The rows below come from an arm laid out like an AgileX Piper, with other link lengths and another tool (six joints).
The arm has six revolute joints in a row. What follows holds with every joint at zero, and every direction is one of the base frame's. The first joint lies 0.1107 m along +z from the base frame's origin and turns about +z. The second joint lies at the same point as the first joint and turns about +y. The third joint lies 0.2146 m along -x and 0.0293 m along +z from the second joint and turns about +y. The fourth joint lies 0.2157 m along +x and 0.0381 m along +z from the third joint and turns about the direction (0.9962, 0, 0.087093). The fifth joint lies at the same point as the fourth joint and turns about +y. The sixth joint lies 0.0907 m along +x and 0.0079 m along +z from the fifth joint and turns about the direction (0.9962, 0, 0.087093). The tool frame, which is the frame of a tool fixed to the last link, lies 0.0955 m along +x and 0.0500 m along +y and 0.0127 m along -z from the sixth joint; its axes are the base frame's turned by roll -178.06, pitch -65.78 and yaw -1.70 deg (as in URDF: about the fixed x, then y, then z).
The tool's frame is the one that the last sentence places.
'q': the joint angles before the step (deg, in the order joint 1, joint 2, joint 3, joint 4, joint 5, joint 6). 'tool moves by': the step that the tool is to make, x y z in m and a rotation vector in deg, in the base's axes. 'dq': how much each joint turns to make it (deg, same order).
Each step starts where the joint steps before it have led.
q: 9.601, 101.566, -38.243, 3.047, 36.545, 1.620
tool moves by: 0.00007, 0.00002, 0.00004, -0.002, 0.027, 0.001
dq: 0.000, 0.025, -0.048, 0.001, 0.050, 0.000
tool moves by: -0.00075, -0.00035, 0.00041, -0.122, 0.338, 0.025
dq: -0.001, -0.002, -0.113, -0.143, 0.466, 0.108
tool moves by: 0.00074, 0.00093, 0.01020, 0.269, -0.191, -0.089
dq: 0.001, -2.504, -0.516, 0.203, 2.790, 0.001
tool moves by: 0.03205, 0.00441, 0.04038, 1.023, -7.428, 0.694
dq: 0.000, -7.109, -6.340, -0.673, 5.961, 0.000
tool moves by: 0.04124, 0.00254, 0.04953, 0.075, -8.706, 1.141
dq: 0.001, -3.444, -11.164, -1.783, 6.012, 0.001
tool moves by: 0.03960, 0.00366, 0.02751, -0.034, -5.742, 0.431
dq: -0.001, 3.399, -11.023, -1.081, 1.968, -0.001
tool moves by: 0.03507, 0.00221, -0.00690, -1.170, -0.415, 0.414
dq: 0.000, 9.276, -9.995, -1.291, 0.504, 0.000
